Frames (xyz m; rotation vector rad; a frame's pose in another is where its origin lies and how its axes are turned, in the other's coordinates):
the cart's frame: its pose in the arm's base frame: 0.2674 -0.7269 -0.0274 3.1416 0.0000 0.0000
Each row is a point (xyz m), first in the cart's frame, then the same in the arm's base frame.
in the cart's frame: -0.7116 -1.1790 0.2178
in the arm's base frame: -0.4442 0.4521 -0.2452
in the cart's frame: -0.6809 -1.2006 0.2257
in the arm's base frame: -0.4135 0.4737 -0.2531
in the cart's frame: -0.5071 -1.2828 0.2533
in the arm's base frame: -0.2397 0.5559 -0.2807
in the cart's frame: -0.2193 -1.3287 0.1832
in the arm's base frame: 0.0481 0.6018 -0.2106
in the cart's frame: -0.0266 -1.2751 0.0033
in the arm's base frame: 0.2408 0.5482 -0.0307
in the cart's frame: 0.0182 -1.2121 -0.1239
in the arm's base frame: 0.2856 0.4852 0.0965
